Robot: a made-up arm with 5 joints.
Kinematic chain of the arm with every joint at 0, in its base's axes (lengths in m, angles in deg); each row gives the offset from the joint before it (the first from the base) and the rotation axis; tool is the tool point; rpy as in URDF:
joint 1: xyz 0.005 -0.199 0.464 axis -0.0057 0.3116 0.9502
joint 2: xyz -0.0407 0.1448 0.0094 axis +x
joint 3: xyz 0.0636 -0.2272 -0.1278 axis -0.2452 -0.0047 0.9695
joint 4: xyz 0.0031 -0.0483 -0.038 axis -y
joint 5: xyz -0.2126 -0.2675 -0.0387 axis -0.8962 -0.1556 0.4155
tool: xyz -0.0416 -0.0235 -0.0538 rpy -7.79 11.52 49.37
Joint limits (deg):
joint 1: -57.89..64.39
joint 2: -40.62..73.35
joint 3: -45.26..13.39
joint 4: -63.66..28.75
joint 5: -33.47..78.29
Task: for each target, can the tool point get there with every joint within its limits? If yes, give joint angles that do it. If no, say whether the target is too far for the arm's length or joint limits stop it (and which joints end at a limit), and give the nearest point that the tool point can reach.
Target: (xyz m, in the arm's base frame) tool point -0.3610 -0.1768 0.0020
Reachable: yes | joints -0.73 32.02 -39.40 12.01 33.95
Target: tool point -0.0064 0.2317 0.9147
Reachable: no: joint limits stop it (at a limit: joint 1, joint 2, joint 3, joint 4, joint 5) | nearest point -0.3231 0.0316 0.5662 | short by 0.512 m
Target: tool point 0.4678 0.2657 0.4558
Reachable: no: joint limits stop it (at a limit: joint 1, joint 2, joint 3, joint 4, joint 5) | nearest point 0.3093 0.2546 0.1020 | short by 0.388 m
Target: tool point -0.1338 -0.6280 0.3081
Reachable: yes | joints 30.38 11.20 -12.45 -35.03 -13.02
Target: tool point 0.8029 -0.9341 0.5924
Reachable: no: too far | nearest point 0.4304 -0.5859 0.5483 | short by 0.512 m
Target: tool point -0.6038 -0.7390 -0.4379
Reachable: no: too far | nearest point -0.3734 -0.4265 -0.0776 | short by 0.530 m
